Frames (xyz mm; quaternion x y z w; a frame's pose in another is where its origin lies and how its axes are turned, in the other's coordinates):
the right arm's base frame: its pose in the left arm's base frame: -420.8 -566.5 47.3 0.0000 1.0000 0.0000 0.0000
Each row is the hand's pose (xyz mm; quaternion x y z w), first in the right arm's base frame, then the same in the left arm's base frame.
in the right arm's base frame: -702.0 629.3 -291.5 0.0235 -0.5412 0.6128 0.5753
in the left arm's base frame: 281.2 62.8 338.8 0.6128 0.5753 -0.0235 0.5412
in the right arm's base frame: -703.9 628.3 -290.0 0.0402 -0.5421 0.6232 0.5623
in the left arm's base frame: 283.1 61.8 337.3 0.6232 0.5623 -0.0402 0.5421
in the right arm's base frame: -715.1 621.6 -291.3 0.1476 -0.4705 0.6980 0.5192
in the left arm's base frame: 294.3 55.1 338.6 0.6980 0.5192 -0.1476 0.4705
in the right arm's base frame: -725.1 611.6 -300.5 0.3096 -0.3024 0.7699 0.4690
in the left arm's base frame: 304.3 45.1 347.8 0.7699 0.4690 -0.3096 0.3024
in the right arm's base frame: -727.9 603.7 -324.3 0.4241 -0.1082 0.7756 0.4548
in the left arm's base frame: 307.1 37.2 371.6 0.7756 0.4548 -0.4241 0.1082
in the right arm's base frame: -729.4 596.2 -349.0 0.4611 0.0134 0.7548 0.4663
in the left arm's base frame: 308.6 29.7 396.3 -0.7548 -0.4663 0.4611 0.0134
